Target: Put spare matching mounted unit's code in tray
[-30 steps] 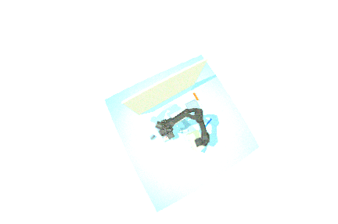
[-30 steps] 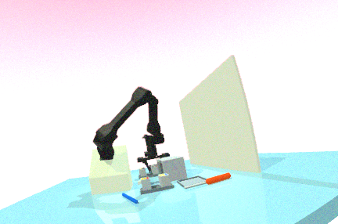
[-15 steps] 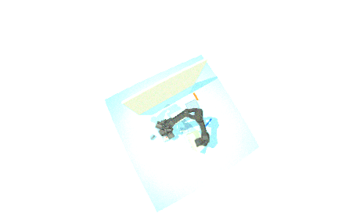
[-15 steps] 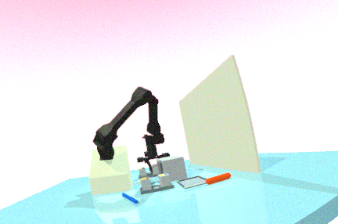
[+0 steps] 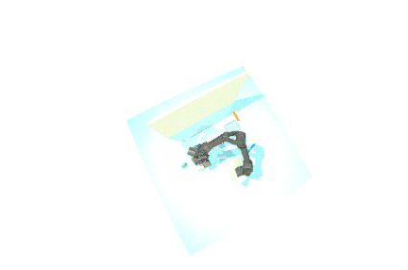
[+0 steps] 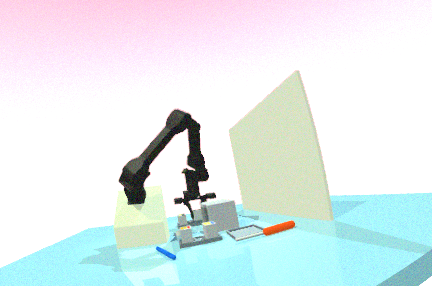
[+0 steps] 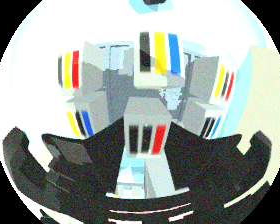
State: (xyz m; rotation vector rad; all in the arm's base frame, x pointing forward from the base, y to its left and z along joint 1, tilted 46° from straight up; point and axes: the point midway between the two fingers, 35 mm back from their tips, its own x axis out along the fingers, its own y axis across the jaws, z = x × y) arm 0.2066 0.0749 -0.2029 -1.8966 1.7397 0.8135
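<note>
Now: gripper tip 150 mm short of the tray, 340 mm to the left of it and 30 mm above it. From my gripper tip the other things lie so: grey spare 20 mm above; then mounted unit 80 mm ahead, 140 mm to the right, 20 mm above; then tall beige panel 310 mm ahead, 110 mm to the right, 190 mm above.
</note>
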